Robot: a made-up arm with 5 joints. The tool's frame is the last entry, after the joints. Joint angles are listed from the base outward.
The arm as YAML. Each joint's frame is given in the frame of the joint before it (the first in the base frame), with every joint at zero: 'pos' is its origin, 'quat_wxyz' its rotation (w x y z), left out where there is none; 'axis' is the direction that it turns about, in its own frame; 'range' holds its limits. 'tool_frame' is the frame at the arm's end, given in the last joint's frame.
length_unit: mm
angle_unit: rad
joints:
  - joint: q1
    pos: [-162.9, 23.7, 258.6]
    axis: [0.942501, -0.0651, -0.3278]
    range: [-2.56, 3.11]
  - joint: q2
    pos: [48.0, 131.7, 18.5]
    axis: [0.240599, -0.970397, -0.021]
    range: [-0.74, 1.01]
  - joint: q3
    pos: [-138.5, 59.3, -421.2]
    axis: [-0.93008, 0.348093, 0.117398]
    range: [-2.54, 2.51]
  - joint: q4
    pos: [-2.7, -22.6, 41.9]
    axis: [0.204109, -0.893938, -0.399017]
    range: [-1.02, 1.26]
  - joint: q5
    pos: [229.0, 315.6, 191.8]
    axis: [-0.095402, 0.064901, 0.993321]
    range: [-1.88, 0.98]
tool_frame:
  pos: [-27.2, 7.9, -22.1]
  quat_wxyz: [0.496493, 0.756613, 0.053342, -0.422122]
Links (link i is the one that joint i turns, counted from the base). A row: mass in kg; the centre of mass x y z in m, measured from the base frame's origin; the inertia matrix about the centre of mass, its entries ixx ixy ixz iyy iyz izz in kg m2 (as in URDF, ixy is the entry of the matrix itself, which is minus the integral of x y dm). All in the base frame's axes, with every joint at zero. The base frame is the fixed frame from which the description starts. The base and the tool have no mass.
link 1: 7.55; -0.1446 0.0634 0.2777; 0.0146 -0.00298 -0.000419 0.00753 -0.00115 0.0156
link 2: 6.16; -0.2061 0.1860 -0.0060; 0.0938 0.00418 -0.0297 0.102 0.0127 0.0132
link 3: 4.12; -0.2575 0.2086 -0.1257; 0.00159 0 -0.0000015 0.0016 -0.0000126 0.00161
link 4: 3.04; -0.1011 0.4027 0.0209; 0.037 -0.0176 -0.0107 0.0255 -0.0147 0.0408
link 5: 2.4; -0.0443 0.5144 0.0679; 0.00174 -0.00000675 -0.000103 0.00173 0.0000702 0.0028
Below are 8 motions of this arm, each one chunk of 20 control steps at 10 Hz.
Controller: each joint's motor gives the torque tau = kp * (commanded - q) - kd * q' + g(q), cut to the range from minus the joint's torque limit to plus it. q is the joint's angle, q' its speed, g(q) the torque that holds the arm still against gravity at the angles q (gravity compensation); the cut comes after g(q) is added. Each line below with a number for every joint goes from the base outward.
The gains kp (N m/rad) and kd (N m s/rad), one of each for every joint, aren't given. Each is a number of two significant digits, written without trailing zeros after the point. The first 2 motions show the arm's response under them.
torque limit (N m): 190 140 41 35 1.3
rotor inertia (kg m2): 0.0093 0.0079 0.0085 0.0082 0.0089
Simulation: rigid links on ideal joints. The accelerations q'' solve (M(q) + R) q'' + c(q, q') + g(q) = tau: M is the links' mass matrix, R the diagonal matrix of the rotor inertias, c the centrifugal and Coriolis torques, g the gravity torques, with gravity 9.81 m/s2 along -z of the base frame. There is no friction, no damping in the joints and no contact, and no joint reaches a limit. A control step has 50 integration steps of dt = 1/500 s. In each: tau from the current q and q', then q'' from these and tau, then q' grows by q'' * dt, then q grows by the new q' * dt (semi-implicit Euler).
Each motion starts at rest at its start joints. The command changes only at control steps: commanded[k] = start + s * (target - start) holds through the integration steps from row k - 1 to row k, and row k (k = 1, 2, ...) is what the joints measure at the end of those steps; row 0 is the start. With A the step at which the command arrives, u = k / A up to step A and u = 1 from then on. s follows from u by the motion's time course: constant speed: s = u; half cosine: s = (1 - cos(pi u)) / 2; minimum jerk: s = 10 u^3 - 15 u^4 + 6 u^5; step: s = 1 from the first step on.
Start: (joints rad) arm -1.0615 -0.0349 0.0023 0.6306 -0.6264
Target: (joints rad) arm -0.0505 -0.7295 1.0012 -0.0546 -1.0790
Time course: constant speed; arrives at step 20
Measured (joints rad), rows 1 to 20:
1: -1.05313 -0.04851 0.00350 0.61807 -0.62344
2: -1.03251 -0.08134 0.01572 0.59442 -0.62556
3: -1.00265 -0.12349 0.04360 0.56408 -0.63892
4: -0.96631 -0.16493 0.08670 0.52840 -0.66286
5: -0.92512 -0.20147 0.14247 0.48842 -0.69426
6: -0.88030 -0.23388 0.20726 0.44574 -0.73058
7: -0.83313 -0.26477 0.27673 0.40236 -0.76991
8: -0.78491 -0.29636 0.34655 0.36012 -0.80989
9: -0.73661 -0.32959 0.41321 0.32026 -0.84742
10: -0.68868 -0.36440 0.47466 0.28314 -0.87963
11: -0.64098 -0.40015 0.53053 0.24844 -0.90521
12: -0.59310 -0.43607 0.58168 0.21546 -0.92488
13: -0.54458 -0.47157 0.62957 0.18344 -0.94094
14: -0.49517 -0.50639 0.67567 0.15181 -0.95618
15: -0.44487 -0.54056 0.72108 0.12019 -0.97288
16: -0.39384 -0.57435 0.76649 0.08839 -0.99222
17: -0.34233 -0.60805 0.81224 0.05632 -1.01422
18: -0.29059 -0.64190 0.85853 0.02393 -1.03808
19: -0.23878 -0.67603 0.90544 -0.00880 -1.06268
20: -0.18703 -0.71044 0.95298 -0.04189 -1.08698
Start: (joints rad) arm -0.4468 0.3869 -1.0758 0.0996 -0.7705
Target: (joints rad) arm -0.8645 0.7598 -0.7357 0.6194 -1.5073
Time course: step
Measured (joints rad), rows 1 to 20:
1: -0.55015 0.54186 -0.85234 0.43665 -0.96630
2: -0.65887 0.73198 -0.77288 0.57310 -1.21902
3: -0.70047 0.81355 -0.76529 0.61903 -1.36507
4: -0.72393 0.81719 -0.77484 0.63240 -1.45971
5: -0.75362 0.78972 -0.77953 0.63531 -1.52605
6: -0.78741 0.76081 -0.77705 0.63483 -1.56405
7: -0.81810 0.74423 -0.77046 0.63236 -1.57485
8: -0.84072 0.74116 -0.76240 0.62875 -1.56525
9: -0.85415 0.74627 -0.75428 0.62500 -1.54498
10: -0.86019 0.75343 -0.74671 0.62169 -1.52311
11: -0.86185 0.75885 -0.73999 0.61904 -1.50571
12: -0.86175 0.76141 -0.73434 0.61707 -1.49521
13: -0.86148 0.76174 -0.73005 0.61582 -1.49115
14: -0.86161 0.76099 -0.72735 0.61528 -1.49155
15: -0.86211 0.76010 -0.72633 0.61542 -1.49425
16: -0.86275 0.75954 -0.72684 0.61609 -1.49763
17: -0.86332 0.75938 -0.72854 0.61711 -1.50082
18: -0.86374 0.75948 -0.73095 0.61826 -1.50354
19: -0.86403 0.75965 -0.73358 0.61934 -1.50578
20: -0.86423 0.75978 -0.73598 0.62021 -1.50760
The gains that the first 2 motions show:
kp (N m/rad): 63 130 17 27 0.45
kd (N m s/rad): 20 11 2.7 2.3 0.08
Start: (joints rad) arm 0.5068 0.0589 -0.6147 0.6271 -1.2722
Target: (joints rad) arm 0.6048 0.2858 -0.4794 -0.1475 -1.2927
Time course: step
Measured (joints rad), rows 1 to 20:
1: 0.50824 0.12808 -0.79216 0.26169 -1.25221
2: 0.51418 0.24948 -0.79689 0.04329 -1.35478
3: 0.54234 0.32289 -0.68635 -0.06959 -1.39434
4: 0.58052 0.33626 -0.54754 -0.14791 -1.38204
5: 0.60940 0.32056 -0.42341 -0.20195 -1.36596
6: 0.62103 0.30160 -0.33732 -0.23297 -1.35965
7: 0.61839 0.28844 -0.29553 -0.24252 -1.35302
8: 0.60899 0.28121 -0.29295 -0.23455 -1.33871
9: 0.59957 0.27835 -0.31923 -0.21474 -1.31824
10: 0.59398 0.27867 -0.36291 -0.18901 -1.29774
11: 0.59310 0.28100 -0.41343 -0.16262 -1.28321
12: 0.59580 0.28403 -0.46209 -0.13973 -1.27755
13: 0.60008 0.28652 -0.50244 -0.12310 -1.27986
14: 0.60417 0.28781 -0.53046 -0.11389 -1.28675
15: 0.60708 0.28794 -0.54466 -0.11183 -1.29443
16: 0.60861 0.28737 -0.54584 -0.11564 -1.30017
17: 0.60902 0.28665 -0.53661 -0.12344 -1.30283
18: 0.60872 0.28614 -0.52062 -0.13318 -1.30260
19: 0.60801 0.28590 -0.50177 -0.14297 -1.30046
20: 0.60710 0.28584 -0.48359 -0.15131 -1.29756

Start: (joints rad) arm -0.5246 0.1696 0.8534 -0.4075 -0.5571
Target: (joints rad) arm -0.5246 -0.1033 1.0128 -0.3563 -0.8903
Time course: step
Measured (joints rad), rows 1 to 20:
1: -0.50542 0.10824 0.90567 -0.31371 -0.65442
2: -0.48287 -0.00104 0.90231 -0.29642 -0.83819
3: -0.47423 -0.10143 0.90188 -0.31330 -0.94224
4: -0.47817 -0.16263 0.92982 -0.34763 -0.93138
5: -0.49047 -0.18122 0.98347 -0.38451 -0.85832
6: -0.50870 -0.17024 1.04443 -0.41032 -0.79417
7: -0.53020 -0.14628 1.09362 -0.41927 -0.77973
8: -0.55067 -0.12199 1.12097 -0.41458 -0.81584
9: -0.56577 -0.10445 1.12609 -0.40294 -0.87971
10: -0.57313 -0.09591 1.11424 -0.38971 -0.94332
11: -0.57284 -0.09502 1.09238 -0.37768 -0.98514
12: -0.56673 -0.09852 1.06689 -0.36783 -0.99576
13: -0.55727 -0.10291 1.04251 -0.36015 -0.97825
14: -0.54670 -0.10570 1.02201 -0.35426 -0.94403
15: -0.53666 -0.10594 1.00641 -0.34974 -0.90683
16: -0.52806 -0.10404 0.99558 -0.34632 -0.87749
17: -0.52126 -0.10114 0.98878 -0.34391 -0.86126
18: -0.51625 -0.09848 0.98518 -0.34258 -0.85788
19: -0.51291 -0.09692 0.98409 -0.34238 -0.86350
20: -0.51106 -0.09674 0.98506 -0.34329 -0.87306

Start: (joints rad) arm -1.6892 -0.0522 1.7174 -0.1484 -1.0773
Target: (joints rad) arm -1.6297 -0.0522 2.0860 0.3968 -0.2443
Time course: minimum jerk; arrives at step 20
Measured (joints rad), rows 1 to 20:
1: -1.68920 -0.05221 1.71766 -0.14799 -1.07712
2: -1.68919 -0.05228 1.71938 -0.14524 -1.07568
3: -1.68913 -0.05244 1.72398 -0.13786 -1.07087
4: -1.68893 -0.05267 1.73256 -0.12411 -1.05995
5: -1.68844 -0.05291 1.74576 -0.10299 -1.04023
6: -1.68751 -0.05306 1.76378 -0.07427 -1.00973
7: -1.68599 -0.05305 1.78634 -0.03838 -0.96752
8: -1.68376 -0.05284 1.81281 0.00372 -0.91386
9: -1.68073 -0.05246 1.84224 0.05064 -0.85003
10: -1.67686 -0.05199 1.87350 0.10064 -0.77812
11: -1.67220 -0.05154 1.90536 0.15180 -0.70078
12: -1.66683 -0.05121 1.93660 0.20209 -0.62097
13: -1.66094 -0.05110 1.96610 0.24952 -0.54183
14: -1.65475 -0.05123 1.99286 0.29225 -0.46652
15: -1.64857 -0.05157 2.01608 0.32873 -0.39802
16: -1.64268 -0.05205 2.03519 0.35786 -0.33899
17: -1.63738 -0.05255 2.04995 0.37906 -0.29147
18: -1.63291 -0.05292 2.06046 0.39251 -0.25666
19: -1.62945 -0.05304 2.06726 0.39919 -0.23461
20: -1.62708 -0.05285 2.07142 0.40108 -0.22402

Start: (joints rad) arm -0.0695 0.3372 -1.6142 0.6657 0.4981
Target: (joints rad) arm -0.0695 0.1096 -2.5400 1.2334 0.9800
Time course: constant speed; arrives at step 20
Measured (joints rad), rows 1 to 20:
1: -0.06866 0.33381 -1.61733 0.67112 0.50001
2: -0.06725 0.32433 -1.62926 0.68686 0.50497
3: -0.06652 0.31023 -1.65373 0.71197 0.51271
4: -0.06727 0.29450 -1.69145 0.74344 0.52370
5: -0.06938 0.27952 -1.74059 0.77828 0.53929
6: -0.07219 0.26643 -1.79779 0.81408 0.56086
7: -0.07490 0.25529 -1.85926 0.84919 0.58888
8: -0.07688 0.24557 -1.92153 0.88273 0.62257
9: -0.07783 0.23653 -1.98196 0.91439 0.65999
10: -0.07772 0.22754 -2.03891 0.94432 0.69860
11: -0.07679 0.21808 -2.09179 0.97292 0.73589
12: -0.07539 0.20791 -2.14083 1.00067 0.76992
13: -0.07391 0.19694 -2.18678 1.02802 0.79970
14: -0.07267 0.18527 -2.23062 1.05529 0.82520
15: -0.07185 0.17313 -2.27331 1.08267 0.84721
16: -0.07153 0.16076 -2.31563 1.11023 0.86694
17: -0.07167 0.14839 -2.35816 1.13796 0.88571
18: -0.07215 0.13621 -2.40127 1.16582 0.90465
19: -0.07283 0.12431 -2.44515 1.19377 0.92454
20: -0.07356 0.11272 -2.48986 1.22179 0.94580

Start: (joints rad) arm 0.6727 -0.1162 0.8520 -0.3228 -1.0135
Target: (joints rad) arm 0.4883 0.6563 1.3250 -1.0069 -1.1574
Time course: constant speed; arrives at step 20
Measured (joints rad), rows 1 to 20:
1: 0.67234 -0.10685 0.84864 -0.34401 -1.00240
2: 0.67042 -0.08052 0.85709 -0.37643 -0.97483
3: 0.66600 -0.03903 0.87887 -0.41273 -0.94938
4: 0.65916 0.01077 0.90902 -0.44855 -0.94461
5: 0.65072 0.06167 0.94130 -0.48234 -0.96616
6: 0.64172 0.10893 0.97126 -0.51459 -1.00637
7: 0.63283 0.15093 0.99721 -0.54665 -1.05098
8: 0.62418 0.18852 1.01985 -0.57966 -1.08697
9: 0.61553 0.22367 1.04109 -0.61412 -1.10741
10: 0.60654 0.25838 1.06280 -0.64984 -1.11260
11: 0.59698 0.29395 1.08616 -0.68624 -1.10797
12: 0.58681 0.33087 1.11135 -0.72263 -1.10067
13: 0.57616 0.36900 1.13786 -0.75852 -1.09652
14: 0.56529 0.40788 1.16484 -0.79370 -1.09844
15: 0.55446 0.44704 1.19147 -0.82823 -1.10637
16: 0.54389 0.48617 1.21724 -0.86229 -1.11832
17: 0.53369 0.52512 1.24196 -0.89609 -1.13165
18: 0.52390 0.56389 1.26570 -0.92978 -1.14418
19: 0.51448 0.60259 1.28871 -0.96343 -1.15470
20: 0.50535 0.64130 1.31130 -0.99708 -1.16301

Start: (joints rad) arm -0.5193 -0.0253 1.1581 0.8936 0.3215
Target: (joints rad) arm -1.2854 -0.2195 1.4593 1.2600 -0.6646
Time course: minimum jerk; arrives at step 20
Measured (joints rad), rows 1 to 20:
1: -0.51938 -0.02530 1.15813 0.89384 0.32131
2: -0.52001 -0.02539 1.15831 0.89559 0.31968
3: -0.52220 -0.02603 1.15864 0.90080 0.31392
4: -0.52741 -0.02809 1.15908 0.91123 0.30053
5: -0.53727 -0.03259 1.15978 0.92799 0.27630
6: -0.55338 -0.04036 1.16143 0.95125 0.23888
7: -0.57714 -0.05179 1.16526 0.98033 0.18703
8: -0.60946 -0.06674 1.17295 1.01377 0.12048
9: -0.65069 -0.08458 1.18632 1.04966 0.03986
10: -0.70049 -0.10435 1.20689 1.08592 -0.05323
11: -0.75785 -0.12494 1.23547 1.12057 -0.15600
12: -0.82118 -0.14523 1.27184 1.15194 -0.26410
13: -0.88848 -0.16432 1.31465 1.17881 -0.37147
14: -0.95749 -0.18152 1.36155 1.20041 -0.47080
15: -1.02587 -0.19641 1.40962 1.21648 -0.55459
16: -1.09127 -0.20879 1.45579 1.22713 -0.61692
17: -1.15144 -0.21855 1.49736 1.23282 -0.65488
18: -1.20440 -0.22563 1.53219 1.23434 -0.66933
19: -1.24863 -0.23003 1.55879 1.23285 -0.66473
20: -1.28334 -0.23187 1.57625 1.23000 -0.64825

